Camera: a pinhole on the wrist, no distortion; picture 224 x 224 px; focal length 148.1 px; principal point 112.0 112.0 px. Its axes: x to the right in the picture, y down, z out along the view. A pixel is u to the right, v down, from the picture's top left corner.
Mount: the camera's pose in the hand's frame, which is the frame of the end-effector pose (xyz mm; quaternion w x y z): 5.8 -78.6 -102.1 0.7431 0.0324 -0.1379 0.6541
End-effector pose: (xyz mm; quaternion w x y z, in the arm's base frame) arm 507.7 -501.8 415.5 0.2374 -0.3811 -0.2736 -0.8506
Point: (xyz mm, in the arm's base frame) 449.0 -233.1 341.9
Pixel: 36 128
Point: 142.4 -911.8 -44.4
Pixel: behind the camera
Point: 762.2 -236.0 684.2
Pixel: 184 95
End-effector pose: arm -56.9 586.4 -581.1 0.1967 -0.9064 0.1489 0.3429
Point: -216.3 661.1 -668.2
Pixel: 201 138
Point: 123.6 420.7 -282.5
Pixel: behind the camera
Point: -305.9 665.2 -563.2
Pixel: 193 215
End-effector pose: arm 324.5 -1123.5 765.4 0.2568 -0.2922 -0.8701 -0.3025
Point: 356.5 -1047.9 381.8
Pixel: 139 175
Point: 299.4 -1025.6 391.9
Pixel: 136 153
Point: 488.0 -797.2 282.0
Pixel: 195 175
